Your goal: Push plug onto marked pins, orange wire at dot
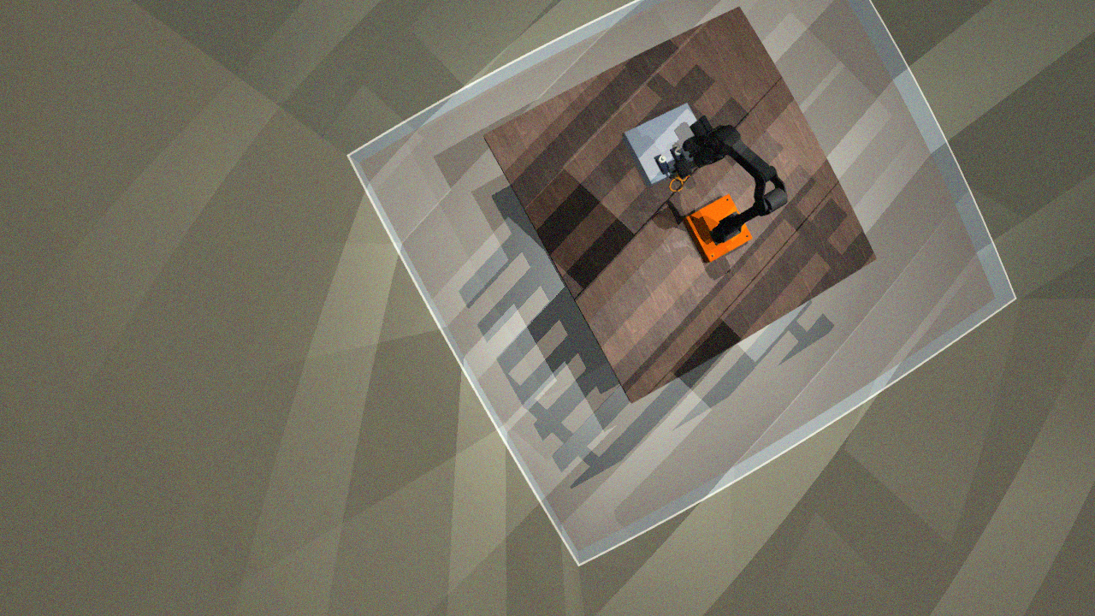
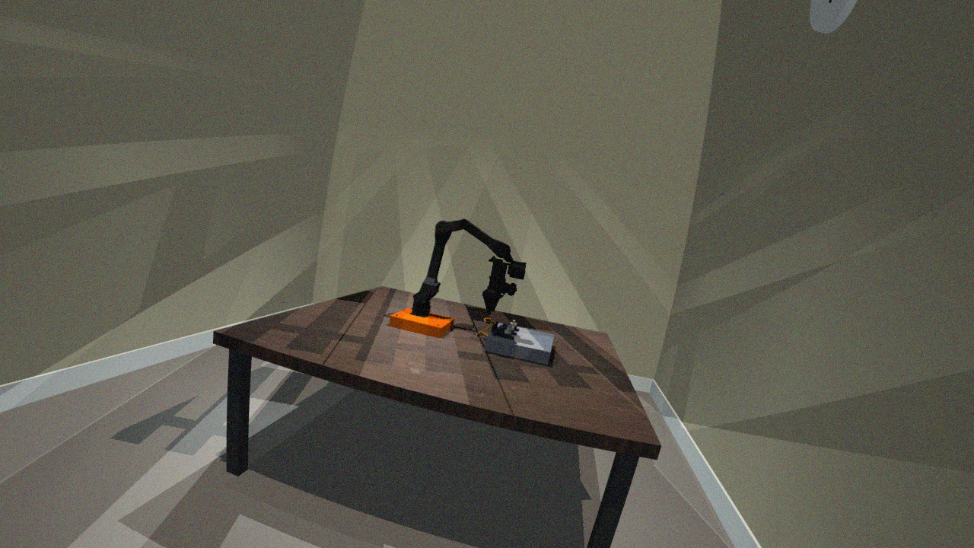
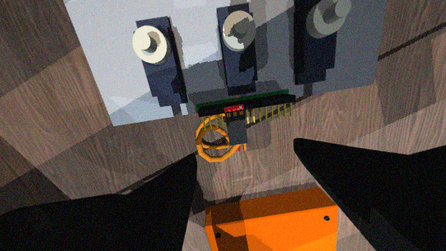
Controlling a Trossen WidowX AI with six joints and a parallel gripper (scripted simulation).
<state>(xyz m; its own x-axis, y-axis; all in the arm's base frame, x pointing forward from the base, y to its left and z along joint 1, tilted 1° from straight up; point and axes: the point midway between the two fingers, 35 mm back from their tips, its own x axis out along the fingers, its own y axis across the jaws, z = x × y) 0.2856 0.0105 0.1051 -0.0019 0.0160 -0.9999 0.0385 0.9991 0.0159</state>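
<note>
Now: the red band 3 cm ahead of my gripper tip and 4 cm below it. The rest, counted from my gripper tip: black pin header (3 cm ahead, 1 cm to the right, 5 cm below); then grey printed holder (19 cm ahead, 2 cm to the right, 9 cm below); then green strip (3 cm ahead, 1 cm to the right, 6 cm below).
</note>
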